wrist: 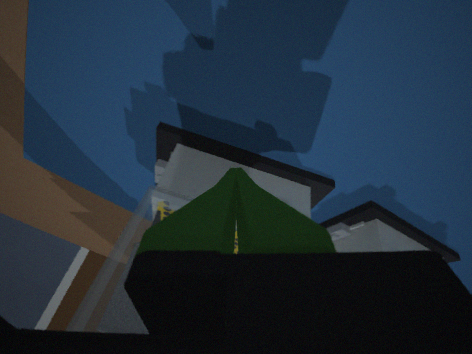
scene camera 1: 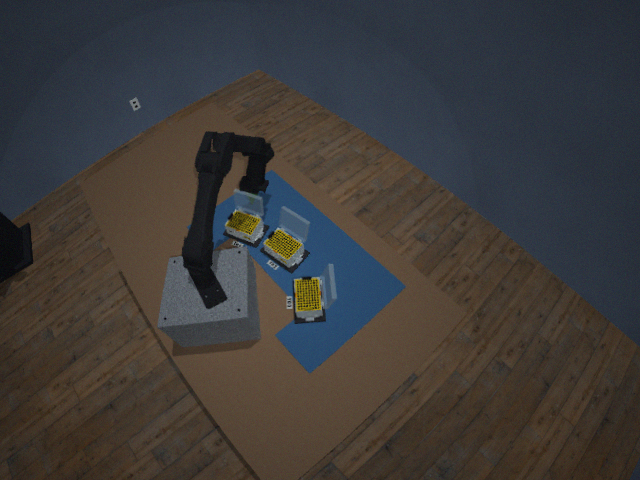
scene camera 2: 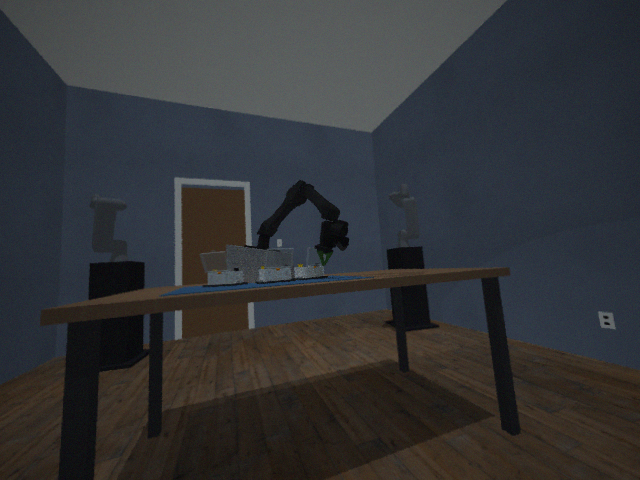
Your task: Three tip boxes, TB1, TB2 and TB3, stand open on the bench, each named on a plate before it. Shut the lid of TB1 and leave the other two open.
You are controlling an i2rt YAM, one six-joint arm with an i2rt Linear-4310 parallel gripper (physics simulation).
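Places are measured from the arm's base along level axes (x down, y right, z back), in centimetres.
Pixels of known places: gripper, fingertip midpoint: [wrist: 236, 177] [scene camera 1: 252, 203] [scene camera 2: 323, 265]; arm's base, link origin: [scene camera 1: 206, 282] [scene camera 2: 262, 249].
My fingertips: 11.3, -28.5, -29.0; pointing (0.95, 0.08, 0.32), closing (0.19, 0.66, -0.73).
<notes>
Ahead of a thing's pixels: the offset from my fingertips to its middle, as dx, dy, dz. "spot": to the spot under its first point. Level surfaces: height alone.
Three tip boxes with yellow racks stand open. The upper-left box @[+2.8, +6.5, +8.0] [scene camera 1: 244, 223] [scene camera 2: 309, 272] [wrist: 210, 165] has its clear lid @[spot: -4.9, -0.3, +3.0] [scene camera 1: 242, 198] [wrist: 120, 245] standing about upright. The middle box @[+2.8, +23.3, +0.4] [scene camera 1: 283, 246] [scene camera 2: 274, 274] and the lower-right box @[+2.8, +43.9, +3.5] [scene camera 1: 308, 296] [scene camera 2: 225, 277] also have raised lids @[spot: -3.9, +20.5, -7.5] [scene camera 1: 294, 223] [scene camera 1: 331, 283]. The name plates @[spot: +5.9, +9.6, +12.7] [scene camera 1: 237, 244] @[spot: +5.9, +25.3, +5.9] [scene camera 1: 272, 265] @[spot: +5.9, +41.0, +8.6] [scene camera 1: 288, 302] are too blurred to read surely. My gripper [scene camera 1: 251, 198] [scene camera 2: 324, 264] [wrist: 236, 177] is shut and empty, pointing down behind the upper-left box's lid. Whether it touches the lid cannot be told.
The boxes stand on a blue mat @[dx +6.1] [scene camera 1: 356, 294] on the brown bench @[dx +6.4] [scene camera 1: 232, 392] [scene camera 2: 439, 273]. The arm's grey base block [scene camera 1: 232, 304] is near the boxes. The middle box stands close beside the upper-left one. In the wrist view, a neighbouring box [wrist: 372, 237] shows at the right.
</notes>
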